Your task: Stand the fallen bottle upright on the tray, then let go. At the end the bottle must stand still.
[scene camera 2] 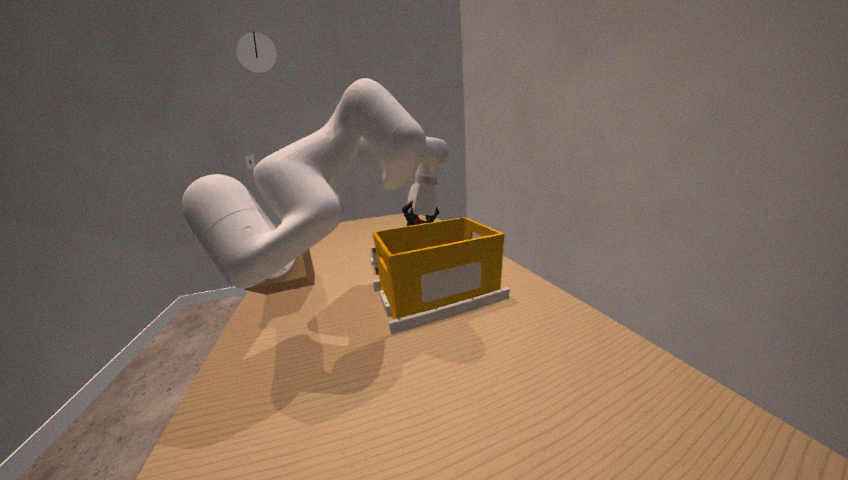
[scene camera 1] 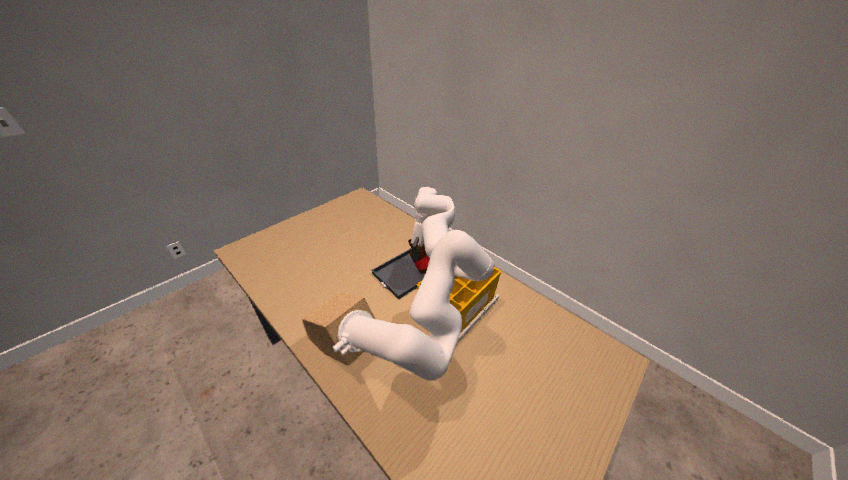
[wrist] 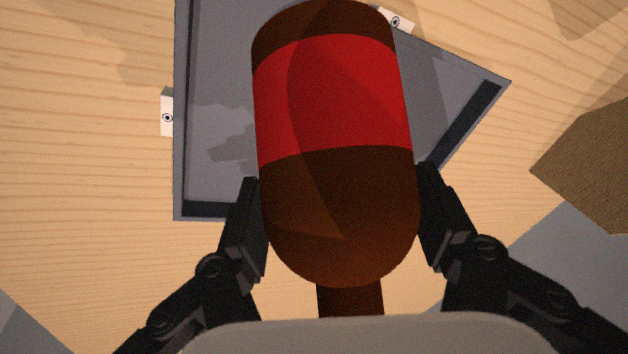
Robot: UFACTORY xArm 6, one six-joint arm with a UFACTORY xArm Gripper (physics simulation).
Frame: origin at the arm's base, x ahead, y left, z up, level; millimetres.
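Seen in the pictures: gripper, between the fingertips: [scene camera 1: 418, 255] [wrist: 337, 188]; arm's base, origin of its link: [scene camera 1: 356, 330].
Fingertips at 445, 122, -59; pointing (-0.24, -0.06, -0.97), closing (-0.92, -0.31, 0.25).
Offsets run from my fingertips to a thing's top centre, as dx, dy, dz.
The bottle [scene camera 1: 422, 263] [scene camera 2: 420, 221] [wrist: 332, 95] is dark brown with a red label. My gripper [scene camera 1: 417, 252] [scene camera 2: 420, 216] [wrist: 337, 188] is shut on its body near the shoulder, one black finger on each side. The neck points back toward the palm, and the base points down and away from the gripper. The bottle looks slightly tilted in scene camera 1. The dark grey tray @(-38, +30, -74) [scene camera 1: 397, 276] [wrist: 215, 185] lies beneath and beside it, with a raised rim. The bottle's base hides part of the tray in the wrist view, and I cannot tell whether they touch.
A yellow crate @(-52, -246, +76) [scene camera 1: 492, 286] [scene camera 2: 404, 285] with compartments stands close beside the tray, with white rails @(-57, -347, -69) [scene camera 2: 449, 310] along its foot. A brown block [scene camera 1: 324, 336] [scene camera 2: 306, 270] [wrist: 590, 165] stands by the arm's base. White brackets @(+92, +11, -84) [wrist: 167, 116] sit against the tray's outer sides.
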